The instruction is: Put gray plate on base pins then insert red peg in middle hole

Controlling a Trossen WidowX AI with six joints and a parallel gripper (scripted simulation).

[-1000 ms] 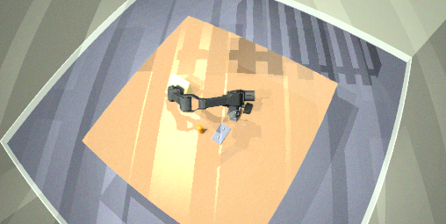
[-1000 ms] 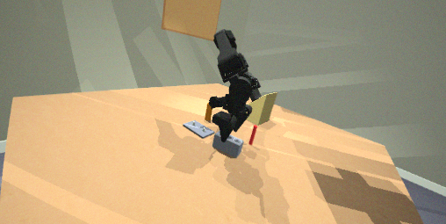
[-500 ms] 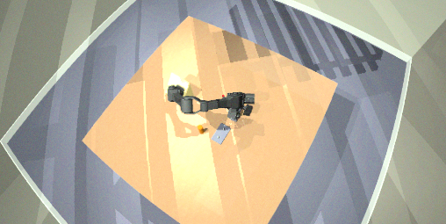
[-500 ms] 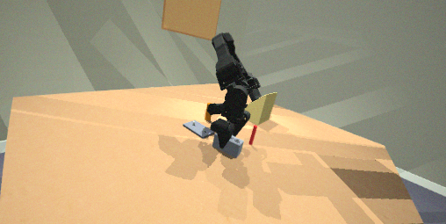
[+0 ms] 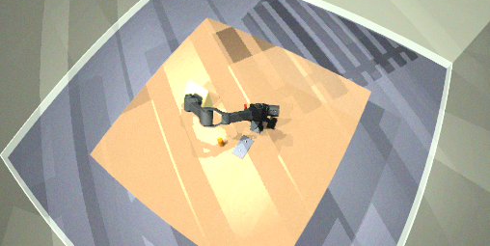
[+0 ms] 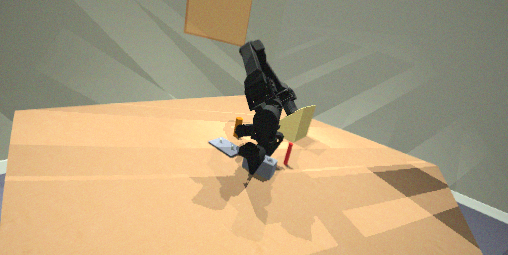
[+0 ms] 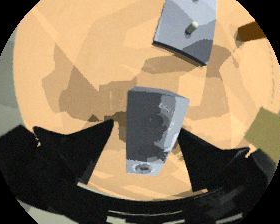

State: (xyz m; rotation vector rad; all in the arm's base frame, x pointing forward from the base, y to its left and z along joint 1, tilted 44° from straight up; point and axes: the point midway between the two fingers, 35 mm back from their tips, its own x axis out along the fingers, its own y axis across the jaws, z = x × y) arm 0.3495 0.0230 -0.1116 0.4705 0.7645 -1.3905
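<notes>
The base lies 1 cm behind my gripper tip and 16 cm to the right of it. Also, from my gripper tip: red peg: 11 cm behind, 3 cm to the left, 3 cm above; then gray plate: 3 cm above; then orange cylinder: 11 cm behind, 21 cm to the right, 3 cm above.
</notes>
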